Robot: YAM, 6 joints.
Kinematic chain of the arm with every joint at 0, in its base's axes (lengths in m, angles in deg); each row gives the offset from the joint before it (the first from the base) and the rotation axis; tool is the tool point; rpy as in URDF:
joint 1: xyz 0 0 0.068 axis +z
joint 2: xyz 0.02 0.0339 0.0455 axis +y
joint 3: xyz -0.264 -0.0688 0 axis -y
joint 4: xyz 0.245 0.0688 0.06 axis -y
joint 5: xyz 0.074 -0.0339 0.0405 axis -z
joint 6: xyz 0.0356 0 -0.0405 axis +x
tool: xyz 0 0 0 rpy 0 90 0
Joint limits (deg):
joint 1: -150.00..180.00
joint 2: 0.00..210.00
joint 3: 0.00..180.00
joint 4: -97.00..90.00
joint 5: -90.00..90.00
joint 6: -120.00..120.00
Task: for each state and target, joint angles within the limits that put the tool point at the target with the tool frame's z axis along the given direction. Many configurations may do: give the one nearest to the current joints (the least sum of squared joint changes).
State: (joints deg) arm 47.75 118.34 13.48 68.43 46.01 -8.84
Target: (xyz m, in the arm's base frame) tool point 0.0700 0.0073 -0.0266 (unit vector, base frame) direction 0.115 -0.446 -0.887
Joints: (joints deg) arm 19.38 140.59 0.11 47.93 27.33 -8.84
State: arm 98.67 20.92 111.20 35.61 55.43 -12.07
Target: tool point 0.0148 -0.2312 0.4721 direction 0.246 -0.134 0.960
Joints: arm 91.53 0.12 69.94 28.51 14.02 -12.07
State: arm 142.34 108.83 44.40 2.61 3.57 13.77
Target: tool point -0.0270 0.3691 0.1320 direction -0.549 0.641 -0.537
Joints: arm 91.23 107.67 52.47 15.75 -32.34 13.77
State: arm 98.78 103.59 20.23 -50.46 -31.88 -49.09
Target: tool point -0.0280 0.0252 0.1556 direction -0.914 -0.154 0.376
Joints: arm 81.60 135.96 0.12 -96.91 -61.82 -49.09
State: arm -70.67 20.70 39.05 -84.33 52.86 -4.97
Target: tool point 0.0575 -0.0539 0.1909 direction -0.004 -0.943 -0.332
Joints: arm -19.42 16.88 18.45 -48.55 62.99 -4.97
